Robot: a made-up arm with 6 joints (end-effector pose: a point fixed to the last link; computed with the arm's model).
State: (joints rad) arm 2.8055 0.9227 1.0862 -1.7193 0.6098 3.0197
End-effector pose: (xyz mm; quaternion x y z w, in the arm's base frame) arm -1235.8 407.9 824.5 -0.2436 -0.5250 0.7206 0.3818
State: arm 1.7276 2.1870 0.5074 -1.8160 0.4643 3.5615
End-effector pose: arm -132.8 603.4 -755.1 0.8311 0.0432 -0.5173 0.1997
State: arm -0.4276 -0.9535 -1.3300 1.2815 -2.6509 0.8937
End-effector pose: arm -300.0 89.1 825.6 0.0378 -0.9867 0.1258 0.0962
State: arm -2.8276 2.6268 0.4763 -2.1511 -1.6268 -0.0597
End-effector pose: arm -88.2 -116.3 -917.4 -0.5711 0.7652 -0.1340 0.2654
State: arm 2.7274 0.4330 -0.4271 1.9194 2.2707 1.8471
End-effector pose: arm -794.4 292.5 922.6 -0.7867 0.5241 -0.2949 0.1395
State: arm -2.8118 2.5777 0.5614 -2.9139 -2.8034 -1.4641
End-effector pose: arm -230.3 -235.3 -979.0 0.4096 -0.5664 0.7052 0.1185
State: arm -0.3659 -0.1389 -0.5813 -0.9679 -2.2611 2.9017
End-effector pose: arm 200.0 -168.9 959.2 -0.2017 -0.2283 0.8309 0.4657
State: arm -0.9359 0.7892 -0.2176 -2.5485 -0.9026 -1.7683
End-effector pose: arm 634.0 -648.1 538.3 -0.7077 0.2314 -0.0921 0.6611
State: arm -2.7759 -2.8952 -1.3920 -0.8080 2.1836 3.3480
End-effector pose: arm 57.2 134.4 -202.3 -0.2558 0.1643 0.5452 0.7812
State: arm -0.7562 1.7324 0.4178 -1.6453 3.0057 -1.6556
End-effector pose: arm 708.7 -652.9 -379.4 -0.2401 -0.7580 -0.2581 0.5488
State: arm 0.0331 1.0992 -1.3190 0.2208 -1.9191 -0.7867
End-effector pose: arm 553.2 -130.1 397.7 0.3257 -0.7639 0.2976 0.4709
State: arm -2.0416 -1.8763 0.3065 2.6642 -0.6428 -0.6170
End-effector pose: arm 705.5 1088.5 346.9 0.4313 0.1540 0.6292 0.6280
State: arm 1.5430 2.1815 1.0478 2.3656 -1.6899 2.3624
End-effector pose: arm -77.3 1124.0 -678.7 0.5449 0.0041 0.3797 0.7476
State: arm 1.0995 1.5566 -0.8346 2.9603 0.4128 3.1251
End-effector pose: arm 167.9 658.7 -47.3 -0.4690 0.8632 0.0158 0.1860
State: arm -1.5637 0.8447 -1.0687 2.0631 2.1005 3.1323
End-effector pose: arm 76.9 -710.1 451.2 -0.9097 -0.1930 -0.2886 0.2277
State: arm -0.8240 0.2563 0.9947 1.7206 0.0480 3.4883
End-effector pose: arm 364.3 -360.2 1695.6 0.3126 -0.4594 -0.1380 0.8199
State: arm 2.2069 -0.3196 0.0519 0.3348 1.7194 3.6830
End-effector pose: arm 43.9 182.2 1462.3 -0.3132 -0.3367 -0.6129 0.6426
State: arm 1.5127 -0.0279 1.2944 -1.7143 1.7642 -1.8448
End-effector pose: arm -7.9 238.3 1723.7 -0.6963 0.0679 0.0894 0.7090
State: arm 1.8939 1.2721 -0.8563 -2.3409 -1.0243 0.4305
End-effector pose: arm -292.7 541.0 229.6 0.0550 0.9048 -0.0928 0.4120
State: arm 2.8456 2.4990 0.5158 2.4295 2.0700 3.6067
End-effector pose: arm -507.5 34.5 -995.6 0.7425 -0.5495 0.2869 0.2538
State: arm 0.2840 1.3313 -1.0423 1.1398 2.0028 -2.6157
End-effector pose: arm 706.9 140.2 90.3 -0.8056 -0.5851 0.0474 0.0806
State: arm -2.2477 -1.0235 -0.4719 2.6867 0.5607 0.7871
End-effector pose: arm 404.0 284.8 1121.9 0.5213 -0.8293 -0.1594 0.1225
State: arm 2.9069 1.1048 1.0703 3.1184 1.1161 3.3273
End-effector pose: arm -1376.7 172.9 726.1 -0.5454 -0.0041 0.8371 0.0419
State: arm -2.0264 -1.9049 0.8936 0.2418 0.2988 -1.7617
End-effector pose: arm 489.9 1335.3 91.3 -0.6148 -0.3748 0.3297 0.6106
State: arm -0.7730 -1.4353 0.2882 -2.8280 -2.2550 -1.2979
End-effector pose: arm -628.0 814.6 912.6 0.0061 0.6217 0.5064 0.5976
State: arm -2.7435 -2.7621 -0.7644 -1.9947 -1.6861 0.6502
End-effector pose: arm 435.0 115.1 -139.1 -0.4076 0.3099 -0.2811 0.8117
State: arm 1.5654 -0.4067 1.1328 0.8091 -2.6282 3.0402
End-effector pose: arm 102.3 -490.9 1697.6 0.8085 0.2870 -0.4889 0.1580
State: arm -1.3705 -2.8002 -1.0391 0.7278 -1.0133 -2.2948
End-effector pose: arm -215.9 492.9 -194.2 0.3028 -0.8407 -0.1341 0.4286
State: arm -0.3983 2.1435 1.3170 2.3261 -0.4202 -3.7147
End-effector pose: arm 1193.6 -389.2 -534.4 0.5741 -0.0014 -0.4216 0.7019
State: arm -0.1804 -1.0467 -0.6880 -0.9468 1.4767 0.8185
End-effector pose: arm -377.4 -21.4 845.5 0.0891 -0.5626 -0.5596 0.6020
